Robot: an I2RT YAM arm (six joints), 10 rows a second.
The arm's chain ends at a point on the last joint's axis. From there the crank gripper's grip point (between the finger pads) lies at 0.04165 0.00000 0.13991 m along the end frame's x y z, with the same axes.
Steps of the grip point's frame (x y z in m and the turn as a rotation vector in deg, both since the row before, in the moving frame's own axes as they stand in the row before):
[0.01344, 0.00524, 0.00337, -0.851, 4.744, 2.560]
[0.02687, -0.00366, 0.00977, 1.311, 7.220, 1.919]
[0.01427, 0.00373, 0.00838, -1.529, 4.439, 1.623]
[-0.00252, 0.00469, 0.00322, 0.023, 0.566, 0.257]
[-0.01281, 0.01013, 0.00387, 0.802, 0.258, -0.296]
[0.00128, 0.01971, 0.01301, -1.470, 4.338, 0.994]
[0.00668, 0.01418, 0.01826, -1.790, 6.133, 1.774]
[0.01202, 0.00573, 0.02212, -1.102, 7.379, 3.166]
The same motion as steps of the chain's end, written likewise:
[0.00210, 0.00107, 0.00732, -0.851, 4.744, 2.560]
[0.00959, -0.00221, 0.01613, 1.311, 7.220, 1.919]
[0.00364, -0.00129, 0.01209, -1.529, 4.439, 1.623]
[-0.00390, 0.00456, 0.00364, 0.023, 0.566, 0.257]
[-0.01343, 0.01230, 0.00407, 0.802, 0.258, -0.296]
[-0.00914, 0.01535, 0.01662, -1.470, 4.338, 0.994]
[-0.00794, 0.00837, 0.02360, -1.790, 6.133, 1.774]
[-0.00546, 0.00031, 0.02867, -1.102, 7.379, 3.166]

